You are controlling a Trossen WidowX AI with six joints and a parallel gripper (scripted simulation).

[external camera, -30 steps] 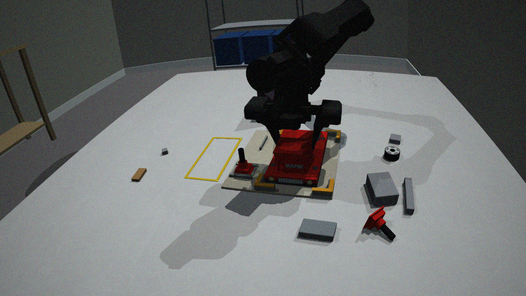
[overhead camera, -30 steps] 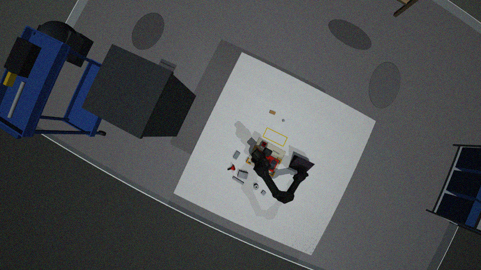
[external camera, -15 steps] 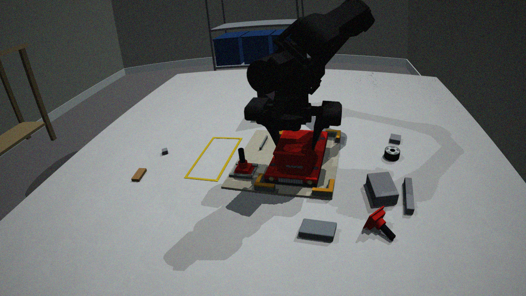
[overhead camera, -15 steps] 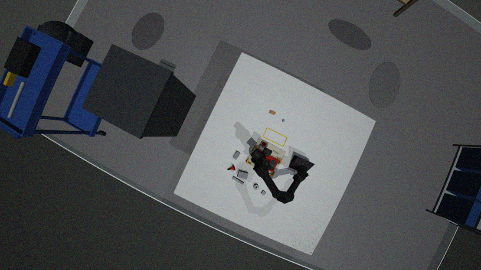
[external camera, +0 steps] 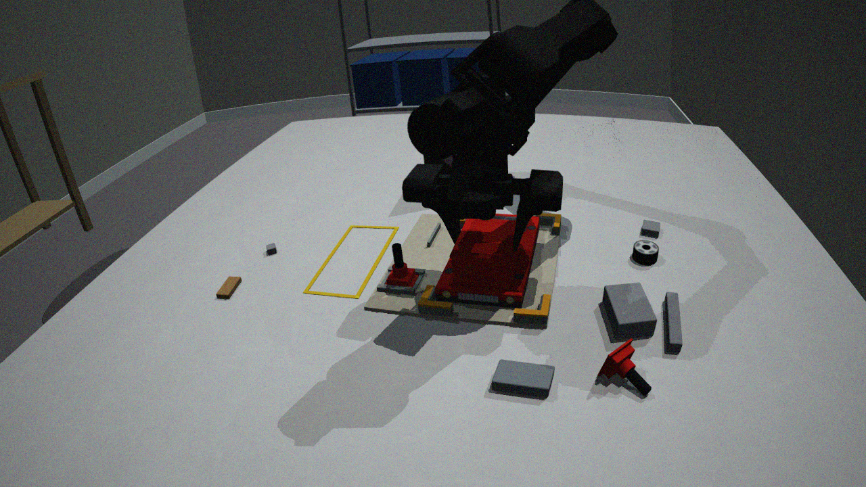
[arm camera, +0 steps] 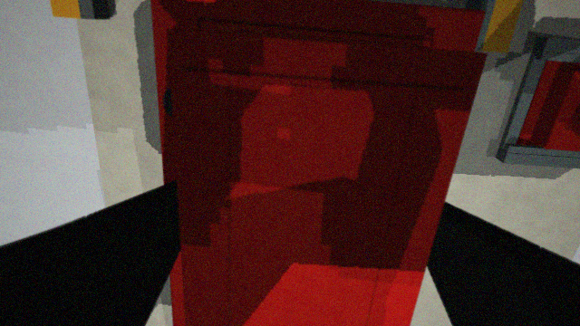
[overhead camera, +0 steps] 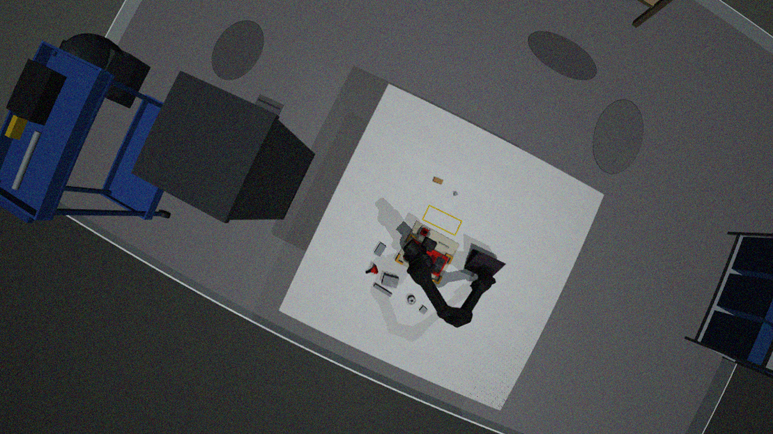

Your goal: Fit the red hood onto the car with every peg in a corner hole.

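The red hood lies 1 cm above my gripper tip. The rest, counted from my gripper tip: grey engine block 3 cm below, 1 cm to the left; grey bar 25 cm to the left, 7 cm ahead, 4 cm below; black wheel 22 cm to the left, 8 cm behind, 4 cm below.
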